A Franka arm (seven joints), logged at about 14 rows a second.
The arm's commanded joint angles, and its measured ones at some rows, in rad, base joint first. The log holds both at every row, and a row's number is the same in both.
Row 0, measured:
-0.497, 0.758, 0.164, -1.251, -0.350, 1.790, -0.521
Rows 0 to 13, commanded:
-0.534, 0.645, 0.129, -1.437, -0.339, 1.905, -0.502
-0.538, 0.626, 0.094, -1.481, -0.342, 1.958, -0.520
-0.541, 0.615, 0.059, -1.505, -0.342, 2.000, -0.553
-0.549, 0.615, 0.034, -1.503, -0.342, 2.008, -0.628
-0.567, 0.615, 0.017, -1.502, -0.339, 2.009, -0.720
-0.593, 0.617, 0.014, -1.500, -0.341, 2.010, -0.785
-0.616, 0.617, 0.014, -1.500, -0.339, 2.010, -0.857
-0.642, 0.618, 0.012, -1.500, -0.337, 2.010, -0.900
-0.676, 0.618, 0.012, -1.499, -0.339, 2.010, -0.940
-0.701, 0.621, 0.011, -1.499, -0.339, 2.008, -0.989
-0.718, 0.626, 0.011, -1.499, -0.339, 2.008, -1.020
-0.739, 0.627, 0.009, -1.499, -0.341, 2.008, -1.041
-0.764, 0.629, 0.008, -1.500, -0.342, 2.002, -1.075
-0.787, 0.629, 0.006, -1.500, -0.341, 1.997, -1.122
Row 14, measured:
-0.752, 0.650, 0.004, -1.473, -0.350, 1.992, -1.056
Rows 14 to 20, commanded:
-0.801, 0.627, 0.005, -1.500, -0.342, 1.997, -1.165
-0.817, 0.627, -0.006, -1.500, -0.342, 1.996, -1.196
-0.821, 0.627, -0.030, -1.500, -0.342, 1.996, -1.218
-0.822, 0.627, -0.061, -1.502, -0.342, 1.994, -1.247
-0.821, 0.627, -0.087, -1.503, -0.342, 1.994, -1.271
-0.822, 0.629, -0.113, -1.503, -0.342, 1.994, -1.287
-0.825, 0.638, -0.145, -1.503, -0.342, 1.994, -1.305
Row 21, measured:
-0.822, 0.650, -0.103, -1.482, -0.350, 1.991, -1.264
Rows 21 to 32, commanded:
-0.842, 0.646, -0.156, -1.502, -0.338, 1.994, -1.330
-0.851, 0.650, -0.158, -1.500, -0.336, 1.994, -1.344
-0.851, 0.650, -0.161, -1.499, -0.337, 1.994, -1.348
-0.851, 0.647, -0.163, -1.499, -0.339, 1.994, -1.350
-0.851, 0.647, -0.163, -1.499, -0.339, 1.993, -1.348
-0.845, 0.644, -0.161, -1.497, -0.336, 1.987, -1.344
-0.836, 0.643, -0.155, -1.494, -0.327, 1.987, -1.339
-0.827, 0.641, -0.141, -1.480, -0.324, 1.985, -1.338
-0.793, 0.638, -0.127, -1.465, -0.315, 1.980, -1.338
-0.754, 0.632, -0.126, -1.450, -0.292, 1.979, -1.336
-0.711, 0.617, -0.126, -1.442, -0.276, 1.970, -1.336
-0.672, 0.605, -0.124, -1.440, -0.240, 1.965, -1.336
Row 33, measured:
-0.742, 0.644, -0.121, -1.444, -0.293, 1.993, -1.329
